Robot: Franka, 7 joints.
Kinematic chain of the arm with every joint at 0, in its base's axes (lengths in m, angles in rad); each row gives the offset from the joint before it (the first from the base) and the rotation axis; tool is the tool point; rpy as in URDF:
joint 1: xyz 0 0 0.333 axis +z
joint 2: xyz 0 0 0 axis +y
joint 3: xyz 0 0 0.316 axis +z
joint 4: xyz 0.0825 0 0 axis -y
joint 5: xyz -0.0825 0 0.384 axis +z
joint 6: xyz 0 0 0 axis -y
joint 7: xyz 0.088 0 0 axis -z
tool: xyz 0 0 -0.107 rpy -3.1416 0 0
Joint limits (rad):
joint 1: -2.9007..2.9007
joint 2: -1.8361..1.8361
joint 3: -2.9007..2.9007
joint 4: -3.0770..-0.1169
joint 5: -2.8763..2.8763
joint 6: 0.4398..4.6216
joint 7: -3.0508..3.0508
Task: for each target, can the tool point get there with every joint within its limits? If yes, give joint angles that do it. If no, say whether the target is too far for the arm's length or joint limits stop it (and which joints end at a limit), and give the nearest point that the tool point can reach.
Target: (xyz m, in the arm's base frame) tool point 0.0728 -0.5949 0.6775
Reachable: yes | joints 1.9470 -1.3600 1.0230 -0.4446 2.2583 4.1982 -2.5480
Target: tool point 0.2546 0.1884 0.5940
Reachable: yes | joints -0.1687 -0.6764 0.6355 -2.0979 -0.1074 1.0289 0.5921
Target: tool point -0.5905 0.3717 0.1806
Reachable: yes | joints -1.0144 -1.5077 -1.7613 -1.0309 -1.9040 0.7950 2.3092
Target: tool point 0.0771 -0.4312 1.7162
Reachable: no: too far | nearest point 0.0456 -0.2550 1.1509 | short by 0.593 m
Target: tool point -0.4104 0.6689 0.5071
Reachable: yes | joints -0.7955 -1.3441 2.2754 -0.3767 1.2174 3.4863 -1.9267
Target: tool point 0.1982 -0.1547 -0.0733
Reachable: yes | joints 0.4994 1.4174 -0.7186 -2.2982 -1.9179 3.3368 0.6597
